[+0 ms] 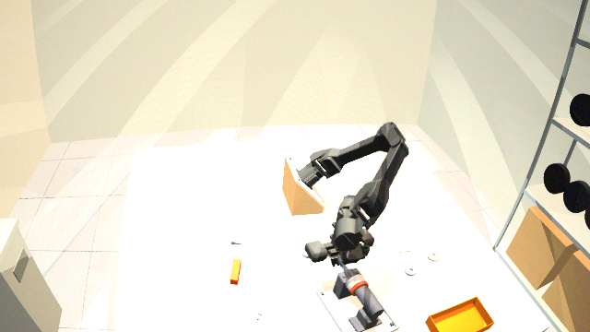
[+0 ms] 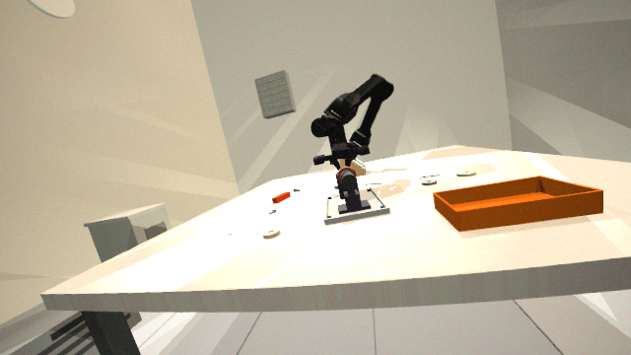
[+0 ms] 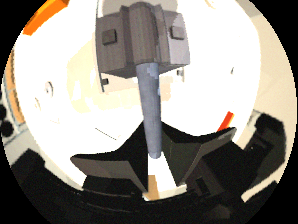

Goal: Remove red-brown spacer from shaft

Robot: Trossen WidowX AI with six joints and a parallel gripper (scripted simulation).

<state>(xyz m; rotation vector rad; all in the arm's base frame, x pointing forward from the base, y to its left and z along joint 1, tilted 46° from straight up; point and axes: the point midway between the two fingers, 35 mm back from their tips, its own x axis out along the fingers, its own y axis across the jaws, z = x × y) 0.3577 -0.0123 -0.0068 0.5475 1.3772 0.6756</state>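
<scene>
Now: the grey-blue shaft 7 cm ahead of my gripper tip, 1 cm to the left of it and 3 cm above it. From my gripper tip the other things lie so: red-brown spacer 13 cm ahead, 1 cm to the left, 3 cm above; then orange tray 33 cm ahead, 29 cm to the left, 4 cm below.
</scene>
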